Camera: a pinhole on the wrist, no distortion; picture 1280 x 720 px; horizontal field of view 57.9 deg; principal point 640.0 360.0 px. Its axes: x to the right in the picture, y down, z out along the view. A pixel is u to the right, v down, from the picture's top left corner.
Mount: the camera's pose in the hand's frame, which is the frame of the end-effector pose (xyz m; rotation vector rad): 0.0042 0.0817 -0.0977 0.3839 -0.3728 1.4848
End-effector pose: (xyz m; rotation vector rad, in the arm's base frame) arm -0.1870 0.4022 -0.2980 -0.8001 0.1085 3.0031
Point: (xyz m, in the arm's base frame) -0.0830 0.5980 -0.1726
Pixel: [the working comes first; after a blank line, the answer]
In the camera's frame: -0.1714 0.1440 0.2789

outside the picture
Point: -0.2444 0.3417 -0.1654
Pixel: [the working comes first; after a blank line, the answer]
In the camera's frame: 0.0997 0.0252 0.2141

1179 496
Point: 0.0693 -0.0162 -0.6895
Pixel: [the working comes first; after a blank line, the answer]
In the camera's frame: 0.0762 0.0437 -0.4932

behind the camera
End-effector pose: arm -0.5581 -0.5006 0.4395 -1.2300 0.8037 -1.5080
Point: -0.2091 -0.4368 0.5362
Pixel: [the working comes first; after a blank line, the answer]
In the camera's frame: 0.1344 0.0382 0.4531

983 458
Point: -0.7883 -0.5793 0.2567
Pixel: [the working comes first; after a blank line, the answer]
In the camera's frame: -0.0438 -0.0154 -0.1788

behind the camera
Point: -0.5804 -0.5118 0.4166
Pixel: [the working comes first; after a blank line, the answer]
In the camera's frame: -0.0240 -0.0012 0.0910

335 345
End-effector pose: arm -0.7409 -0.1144 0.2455 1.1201 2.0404 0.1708
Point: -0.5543 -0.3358 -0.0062
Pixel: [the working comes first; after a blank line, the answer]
In the camera's frame: 0.0235 0.0838 0.4960

695 555
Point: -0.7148 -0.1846 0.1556
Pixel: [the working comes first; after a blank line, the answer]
In the camera's frame: -0.0407 0.0107 0.2404

444 411
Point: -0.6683 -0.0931 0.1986
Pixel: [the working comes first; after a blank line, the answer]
In the camera's frame: 0.0449 -0.0157 0.1743

938 256
